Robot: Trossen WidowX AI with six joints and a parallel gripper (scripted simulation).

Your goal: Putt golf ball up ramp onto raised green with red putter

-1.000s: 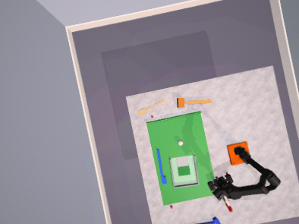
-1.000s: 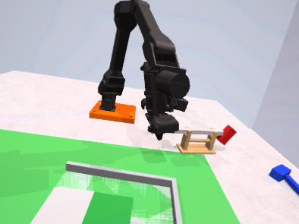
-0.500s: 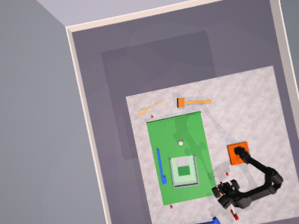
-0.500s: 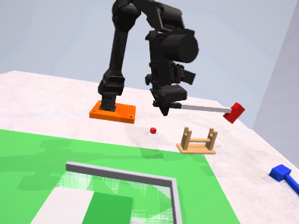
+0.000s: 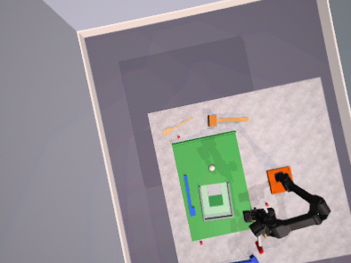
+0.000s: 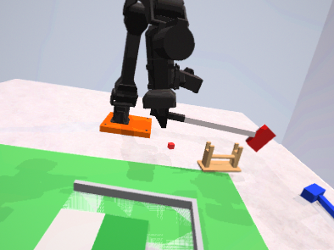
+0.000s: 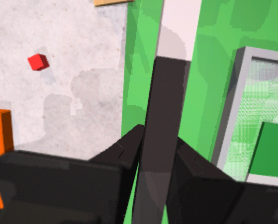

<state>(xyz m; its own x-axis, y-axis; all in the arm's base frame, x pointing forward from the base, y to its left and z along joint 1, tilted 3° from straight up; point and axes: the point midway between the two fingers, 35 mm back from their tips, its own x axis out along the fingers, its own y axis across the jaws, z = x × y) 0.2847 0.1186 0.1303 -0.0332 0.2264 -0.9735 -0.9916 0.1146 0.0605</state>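
Now: gripper tip 120 mm to the right of the red putter, 20 mm below it and 10 mm short of it. Round my gripper tip: white golf ball 310 mm to the right, 180 mm ahead, 100 mm below.
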